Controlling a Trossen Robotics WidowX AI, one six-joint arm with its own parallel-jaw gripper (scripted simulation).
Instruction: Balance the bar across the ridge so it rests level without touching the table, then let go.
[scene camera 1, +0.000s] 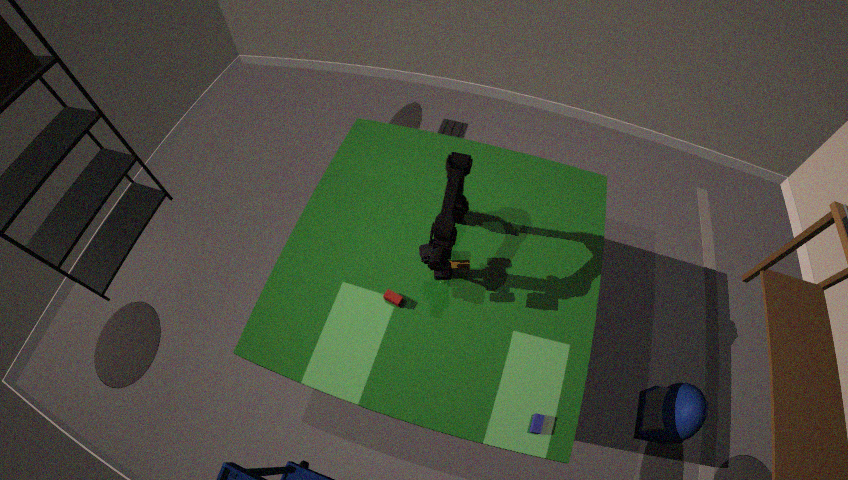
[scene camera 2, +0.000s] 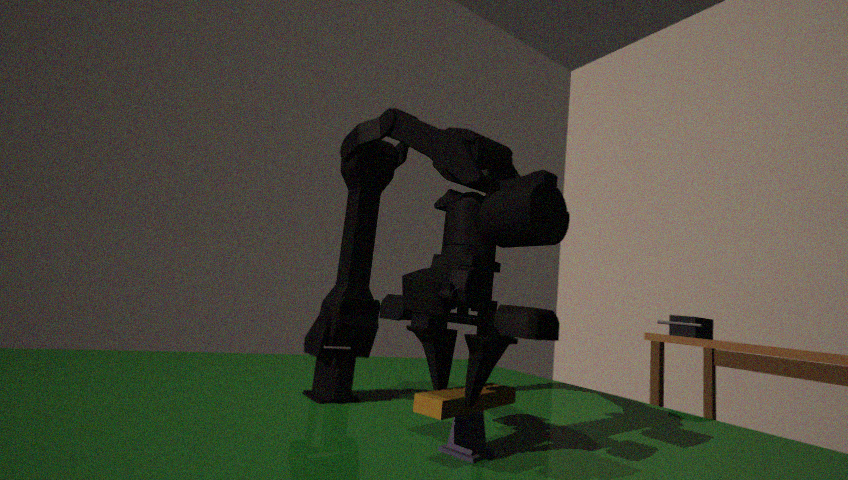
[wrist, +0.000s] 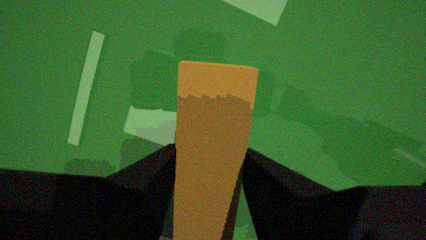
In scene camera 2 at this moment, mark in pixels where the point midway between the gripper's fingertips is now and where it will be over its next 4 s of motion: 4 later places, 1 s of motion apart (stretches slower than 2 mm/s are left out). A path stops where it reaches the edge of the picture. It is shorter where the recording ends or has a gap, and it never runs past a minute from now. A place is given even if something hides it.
The gripper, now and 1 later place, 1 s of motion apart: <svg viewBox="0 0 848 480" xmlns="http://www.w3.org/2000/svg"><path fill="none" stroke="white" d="M454 402L462 303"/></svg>
